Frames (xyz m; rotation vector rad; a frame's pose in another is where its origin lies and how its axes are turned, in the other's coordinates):
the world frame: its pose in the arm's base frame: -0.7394 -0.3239 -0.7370 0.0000 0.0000 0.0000
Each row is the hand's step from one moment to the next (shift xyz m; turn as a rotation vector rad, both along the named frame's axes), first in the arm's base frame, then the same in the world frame.
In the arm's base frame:
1: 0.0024 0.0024 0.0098 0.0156 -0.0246 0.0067
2: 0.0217 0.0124 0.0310 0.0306 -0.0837 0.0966
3: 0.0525 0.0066 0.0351 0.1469 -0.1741 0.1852
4: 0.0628 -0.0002 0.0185 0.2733 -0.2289 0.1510
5: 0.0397 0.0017 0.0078 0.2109 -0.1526 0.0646
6: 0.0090 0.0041 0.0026 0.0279 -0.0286 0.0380
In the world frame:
1: 0.0024 0.0024 0.0098 0.0156 -0.0246 0.0067
2: 0.0217 0.0124 0.0310 0.0306 -0.0837 0.0966
3: 0.0525 0.0066 0.0351 0.1469 -0.1741 0.1852
4: 0.0628 -0.0002 0.0185 0.2733 -0.2289 0.1510
5: 0.0397 0.0017 0.0078 0.2109 -0.1526 0.0646
6: 0.0090 0.0041 0.0026 0.0279 -0.0286 0.0380

